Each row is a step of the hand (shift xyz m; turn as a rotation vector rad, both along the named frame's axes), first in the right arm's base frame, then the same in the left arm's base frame.
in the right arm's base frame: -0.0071 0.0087 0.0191 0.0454 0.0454 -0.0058
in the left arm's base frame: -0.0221 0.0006 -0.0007 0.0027 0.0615 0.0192
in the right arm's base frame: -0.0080 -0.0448 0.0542 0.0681 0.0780 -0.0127
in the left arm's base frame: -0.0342 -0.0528 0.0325 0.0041 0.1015 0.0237
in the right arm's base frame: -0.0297 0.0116 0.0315 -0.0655 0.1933 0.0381
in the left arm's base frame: -0.0410 -0.0098 -0.0152 -0.1230 0.1294 -0.1060
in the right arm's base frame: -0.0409 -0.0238 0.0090 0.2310 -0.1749 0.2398
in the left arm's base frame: -0.0119 -0.0413 -0.0217 -0.0780 -0.0895 0.3569
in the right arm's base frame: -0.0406 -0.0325 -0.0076 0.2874 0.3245 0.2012
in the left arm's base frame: 0.0059 -0.0455 -0.0256 -0.2059 0.3759 0.2114
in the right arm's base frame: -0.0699 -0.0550 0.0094 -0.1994 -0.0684 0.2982
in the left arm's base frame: -0.0100 -0.0818 -0.0347 -0.2995 -0.2086 -0.0129
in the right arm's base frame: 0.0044 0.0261 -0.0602 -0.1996 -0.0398 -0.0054
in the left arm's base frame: 0.0451 0.0361 -0.0315 -0.0421 -0.1262 -0.1541
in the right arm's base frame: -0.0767 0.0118 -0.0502 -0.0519 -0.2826 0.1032
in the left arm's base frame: 0.0166 -0.0159 -0.0895 -0.0055 -0.2881 0.1008
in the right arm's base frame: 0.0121 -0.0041 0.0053 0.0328 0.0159 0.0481
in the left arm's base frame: 0.0005 0.0011 0.0138 -0.0381 0.0198 0.0424
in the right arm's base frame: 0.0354 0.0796 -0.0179 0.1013 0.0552 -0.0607
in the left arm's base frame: -0.0019 0.0887 -0.0063 0.0647 0.1064 0.0385
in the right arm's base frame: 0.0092 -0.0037 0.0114 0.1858 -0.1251 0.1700
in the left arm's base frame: -0.0059 -0.0011 0.0139 -0.0482 -0.0541 0.2717
